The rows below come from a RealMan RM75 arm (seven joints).
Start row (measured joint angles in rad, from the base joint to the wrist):
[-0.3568 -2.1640 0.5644 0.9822 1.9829 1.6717 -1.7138]
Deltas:
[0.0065 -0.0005 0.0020 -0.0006 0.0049 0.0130 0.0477]
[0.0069 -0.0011 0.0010 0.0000 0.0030 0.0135 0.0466]
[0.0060 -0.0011 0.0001 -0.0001 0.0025 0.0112 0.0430]
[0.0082 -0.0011 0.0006 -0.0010 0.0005 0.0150 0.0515]
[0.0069 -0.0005 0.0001 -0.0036 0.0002 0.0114 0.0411]
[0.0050 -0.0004 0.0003 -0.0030 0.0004 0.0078 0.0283]
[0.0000 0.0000 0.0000 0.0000 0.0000 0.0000 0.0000]
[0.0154 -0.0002 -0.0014 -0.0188 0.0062 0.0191 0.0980]
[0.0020 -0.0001 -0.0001 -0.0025 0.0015 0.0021 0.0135]
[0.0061 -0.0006 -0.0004 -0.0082 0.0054 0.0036 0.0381]
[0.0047 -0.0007 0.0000 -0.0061 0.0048 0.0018 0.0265]
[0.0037 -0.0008 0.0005 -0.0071 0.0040 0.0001 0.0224]
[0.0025 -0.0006 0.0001 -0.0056 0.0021 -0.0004 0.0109]
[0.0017 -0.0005 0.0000 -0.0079 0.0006 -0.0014 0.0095]
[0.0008 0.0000 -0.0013 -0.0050 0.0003 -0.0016 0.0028]
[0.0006 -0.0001 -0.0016 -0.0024 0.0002 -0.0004 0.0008]
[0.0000 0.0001 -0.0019 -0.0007 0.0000 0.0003 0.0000]
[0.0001 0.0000 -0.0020 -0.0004 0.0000 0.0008 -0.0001]
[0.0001 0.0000 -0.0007 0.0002 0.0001 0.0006 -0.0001]
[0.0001 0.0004 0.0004 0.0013 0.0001 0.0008 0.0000]
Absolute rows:
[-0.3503 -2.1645 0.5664 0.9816 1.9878 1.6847 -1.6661]
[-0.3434 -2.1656 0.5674 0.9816 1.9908 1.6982 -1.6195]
[-0.3374 -2.1667 0.5675 0.9815 1.9933 1.7094 -1.5765]
[-0.3292 -2.1678 0.5681 0.9805 1.9938 1.7244 -1.5250]
[-0.3223 -2.1683 0.5682 0.9769 1.9940 1.7358 -1.4839]
[-0.3173 -2.1687 0.5685 0.9739 1.9944 1.7436 -1.4556]
[-0.3173 -2.1687 0.5685 0.9739 1.9944 1.7436 -1.4556]
[-0.3019 -2.1689 0.5671 0.9551 2.0006 1.7627 -1.3576]
[-0.2999 -2.1690 0.5670 0.9526 2.0021 1.7648 -1.3441]
[-0.2938 -2.1696 0.5666 0.9444 2.0075 1.7684 -1.3060]
[-0.2891 -2.1703 0.5666 0.9383 2.0123 1.7702 -1.2795]
[-0.2854 -2.1711 0.5671 0.9312 2.0163 1.7703 -1.2571]
[-0.2829 -2.1717 0.5672 0.9256 2.0184 1.7699 -1.2462]
[-0.2812 -2.1722 0.5672 0.9177 2.0190 1.7685 -1.2367]
[-0.2804 -2.1722 0.5659 0.9127 2.0193 1.7669 -1.2339]
[-0.2798 -2.1723 0.5643 0.9103 2.0195 1.7665 -1.2331]
[-0.2798 -2.1722 0.5624 0.9096 2.0195 1.7668 -1.2331]
[-0.2797 -2.1722 0.5604 0.9092 2.0195 1.7676 -1.2332]
[-0.2796 -2.1722 0.5597 0.9094 2.0196 1.7682 -1.2333]
[-0.2795 -2.1718 0.5601 0.9107 2.0197 1.7690 -1.2333]

